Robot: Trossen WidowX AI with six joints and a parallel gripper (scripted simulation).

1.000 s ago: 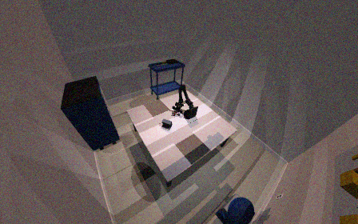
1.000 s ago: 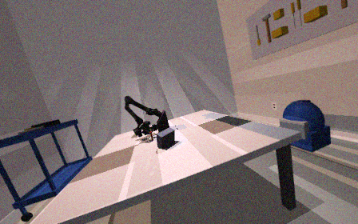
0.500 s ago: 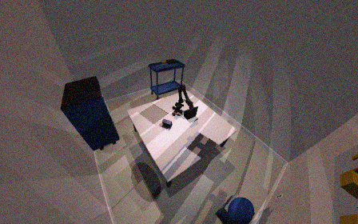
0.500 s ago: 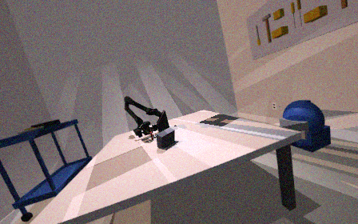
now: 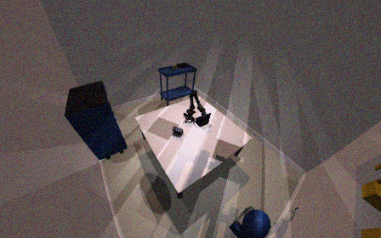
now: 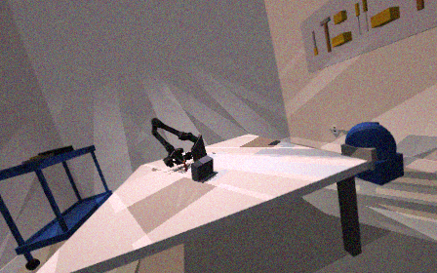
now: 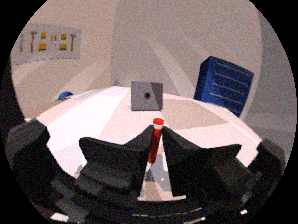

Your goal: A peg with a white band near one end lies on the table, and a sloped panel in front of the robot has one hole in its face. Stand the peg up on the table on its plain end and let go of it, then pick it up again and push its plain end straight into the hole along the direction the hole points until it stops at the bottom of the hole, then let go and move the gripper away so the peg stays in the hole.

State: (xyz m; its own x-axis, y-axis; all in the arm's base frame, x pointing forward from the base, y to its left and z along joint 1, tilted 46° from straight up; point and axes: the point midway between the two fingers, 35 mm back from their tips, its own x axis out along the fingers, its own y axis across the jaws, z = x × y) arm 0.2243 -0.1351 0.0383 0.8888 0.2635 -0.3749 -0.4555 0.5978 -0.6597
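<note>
Right now the red peg is 1 cm below my gripper tip. The rest, counted from my gripper tip: sloped panel (19 cm ahead, 13 cm to the left, 2 cm below).
</note>
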